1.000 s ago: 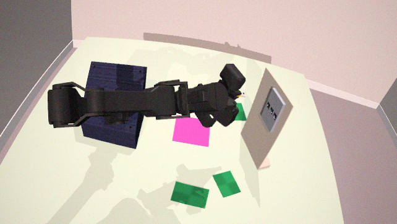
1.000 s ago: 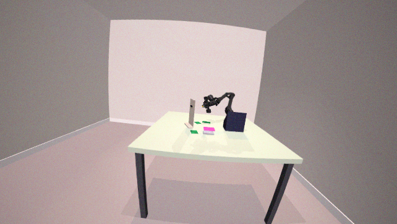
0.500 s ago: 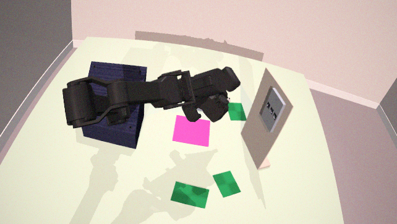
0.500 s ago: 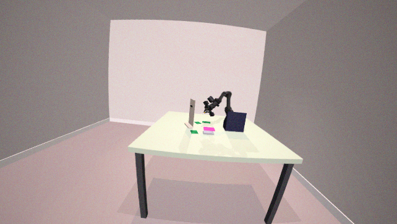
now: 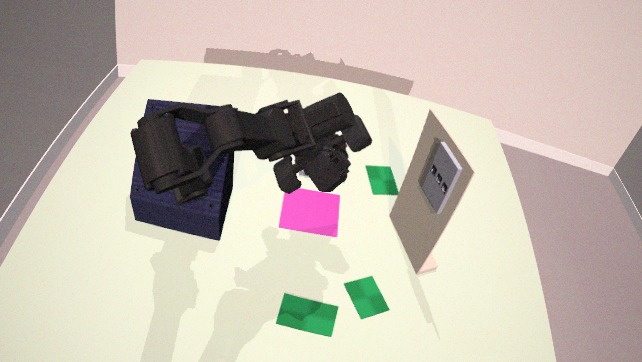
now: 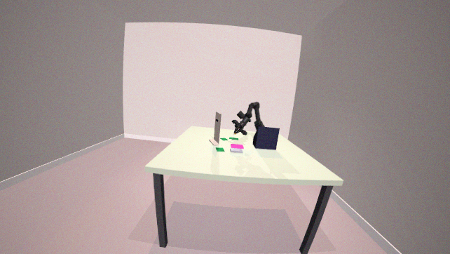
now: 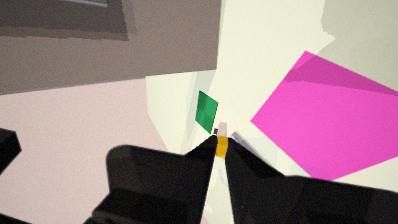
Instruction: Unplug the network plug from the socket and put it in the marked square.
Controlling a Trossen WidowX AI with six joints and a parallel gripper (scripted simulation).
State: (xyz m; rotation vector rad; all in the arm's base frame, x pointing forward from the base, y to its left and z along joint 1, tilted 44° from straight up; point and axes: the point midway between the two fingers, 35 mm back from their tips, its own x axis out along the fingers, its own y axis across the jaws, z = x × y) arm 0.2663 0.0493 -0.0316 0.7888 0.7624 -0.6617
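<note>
Now: gripper tip 12 cm above the magenta square, 4 cm past it and 1 cm to the left of it. Also, from my gripper tip: network plug: right at my gripper tip; upright panel: 17 cm ahead, 9 cm to the right, 1 cm above.
</note>
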